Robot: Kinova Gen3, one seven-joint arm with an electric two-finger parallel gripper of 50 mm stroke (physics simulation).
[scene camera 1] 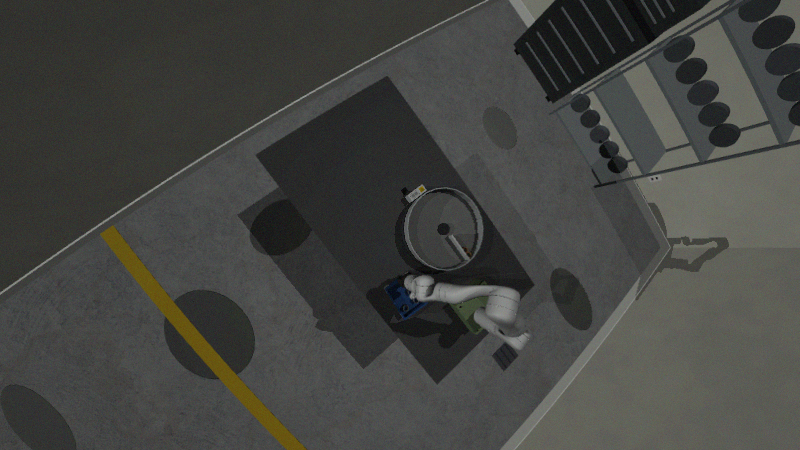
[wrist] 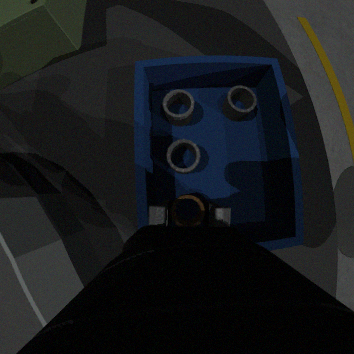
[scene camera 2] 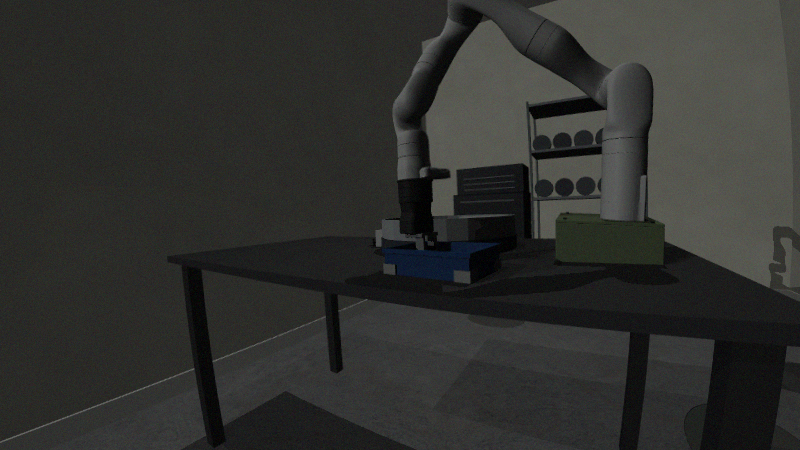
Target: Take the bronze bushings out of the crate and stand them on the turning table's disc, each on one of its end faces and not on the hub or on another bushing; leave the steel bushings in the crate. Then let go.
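Frame: origin at the arm's base, x ahead, y left, z up, level; millimetres.
Seen in the pictures: gripper, between the fingertips: (wrist: 186, 209); arm's base, origin of its link: (scene camera 1: 481, 315) (scene camera 2: 621, 218).
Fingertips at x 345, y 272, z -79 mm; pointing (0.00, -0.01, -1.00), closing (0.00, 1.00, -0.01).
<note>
Pixels of each thing's top centre, then the offset from my fingertips to it. "*": a spot on its surface instead.
- blue crate, centre of its top: (wrist: 220, 145) (scene camera 2: 442, 245) (scene camera 1: 406, 296) dx -60, dy +27, dz +42 mm
- bronze bushing, centre of its top: (wrist: 187, 211) dx -1, dy +0, dz +22 mm
- round disc, centre of its top: (scene camera 1: 444, 228) dx +150, dy -304, dz +53 mm
- dark hub, centre of its top: (scene camera 1: 444, 228) dx +150, dy -304, dz +53 mm
- small bronze-coloured piece, centre of its top: (scene camera 1: 465, 250) dx +1, dy -353, dz +70 mm
- light bar, a spot on its surface: (scene camera 1: 457, 246) * dx +38, dy -321, dz +72 mm
- white box with a yellow button, a spot on its surface: (scene camera 1: 415, 193) * dx +379, dy -250, dz +50 mm
The blue crate (scene camera 1: 414, 313) (scene camera 2: 425, 265) (wrist: 140, 115) stands on the table. In the wrist view, three grey steel bushings (wrist: 178, 119) (wrist: 241, 113) (wrist: 170, 156) stand upright in it. My gripper (wrist: 186, 209) (scene camera 2: 425, 241) points down into the crate and is shut on a bronze bushing (wrist: 201, 204), its ring upright between the fingertips. Its lower end is hidden. The turning table (scene camera 2: 481, 229) has a round disc (scene camera 1: 423, 226) with a dark hub (scene camera 1: 443, 228) inside a raised rim. A small bronze-coloured piece (scene camera 1: 467, 251) shows on the disc beside the bar; its pose is too small to tell.
A light bar (scene camera 1: 457, 246) runs from near the hub towards the rim. A white box with a yellow button (scene camera 1: 415, 193) sits at the turning table's edge. The arm stands on a green base (scene camera 1: 463, 314) (scene camera 2: 609, 243) (wrist: 40, 35), near the crate. The arm passes above the table.
</note>
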